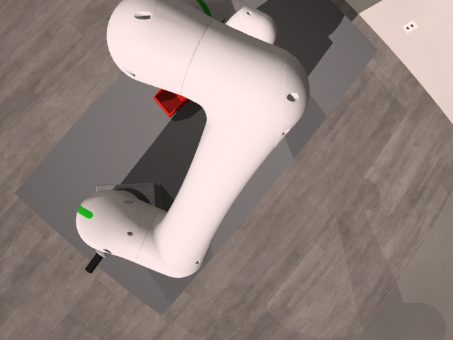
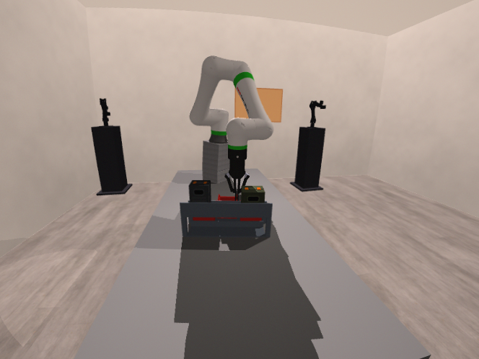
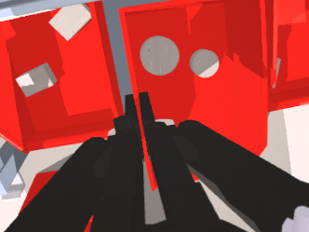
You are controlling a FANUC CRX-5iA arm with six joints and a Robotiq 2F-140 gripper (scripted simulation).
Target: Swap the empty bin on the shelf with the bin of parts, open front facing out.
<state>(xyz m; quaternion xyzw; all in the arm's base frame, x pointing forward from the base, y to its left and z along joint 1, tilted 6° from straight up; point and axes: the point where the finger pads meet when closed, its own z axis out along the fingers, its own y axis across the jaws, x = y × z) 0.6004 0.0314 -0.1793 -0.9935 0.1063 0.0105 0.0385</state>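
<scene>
Now: the grey disc 70 mm below my hand, 30 mm to the right of it and 30 mm ahead of it. The rest, counted from my hand: grey shelf (60 mm to the right, 60 mm ahead, 20 mm below); grey part (80 mm ahead, 70 mm below, 30 mm to the left).
</scene>
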